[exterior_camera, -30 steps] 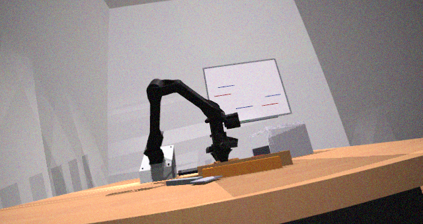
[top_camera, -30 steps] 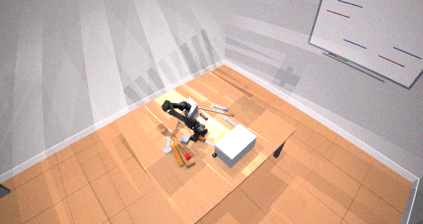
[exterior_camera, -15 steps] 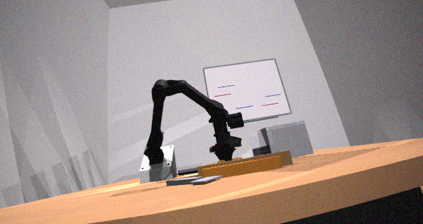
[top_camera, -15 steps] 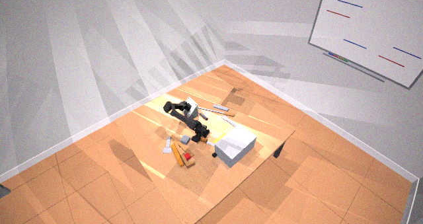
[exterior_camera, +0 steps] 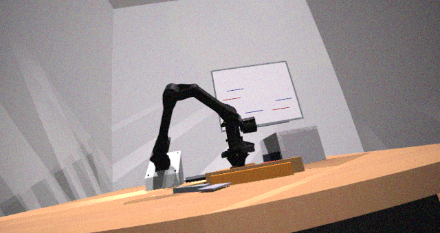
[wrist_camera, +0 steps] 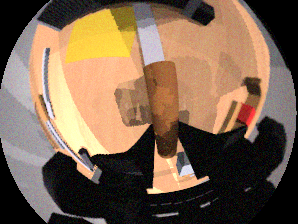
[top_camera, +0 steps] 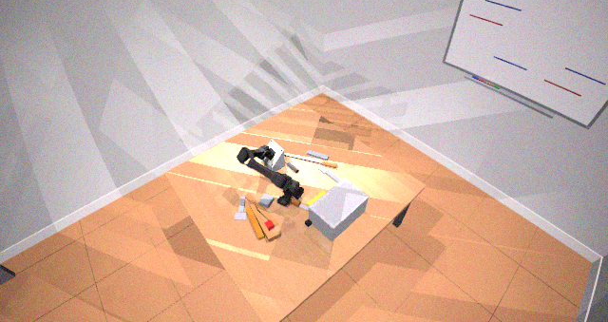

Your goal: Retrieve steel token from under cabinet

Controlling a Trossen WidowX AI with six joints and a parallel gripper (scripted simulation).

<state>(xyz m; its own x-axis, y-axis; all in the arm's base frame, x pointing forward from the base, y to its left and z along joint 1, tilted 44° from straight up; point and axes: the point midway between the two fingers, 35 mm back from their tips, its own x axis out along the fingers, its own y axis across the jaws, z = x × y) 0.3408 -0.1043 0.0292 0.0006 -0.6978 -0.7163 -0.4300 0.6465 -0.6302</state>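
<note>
The grey block lies 120 mm to the right of my gripper tip, 80 mm behind it and 10 mm above it. Round my gripper tip: orange bar 260 mm to the right, 10 mm ahead; thin wooden stick 170 mm to the right, 60 mm behind; red block 200 mm to the right, 80 mm ahead, 10 mm above.
</note>
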